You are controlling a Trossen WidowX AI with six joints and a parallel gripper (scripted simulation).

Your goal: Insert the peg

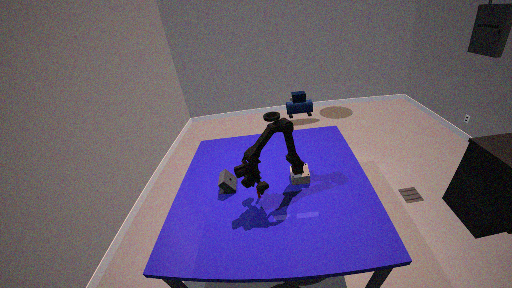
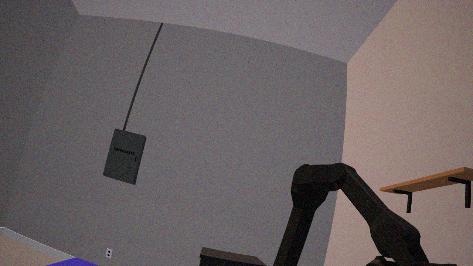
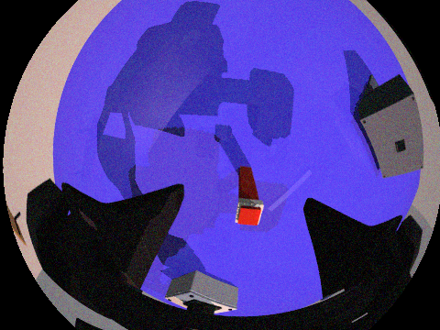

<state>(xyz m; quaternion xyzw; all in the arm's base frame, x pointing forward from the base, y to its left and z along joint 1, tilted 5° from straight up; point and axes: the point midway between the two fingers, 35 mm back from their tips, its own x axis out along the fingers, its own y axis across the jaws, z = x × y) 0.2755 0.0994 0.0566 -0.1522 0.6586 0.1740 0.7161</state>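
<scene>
My gripper tip is 10 mm above the red peg. The rest, counted from my gripper tip: grey sloped panel: 190 mm ahead, 150 mm to the right, 20 mm below.
</scene>
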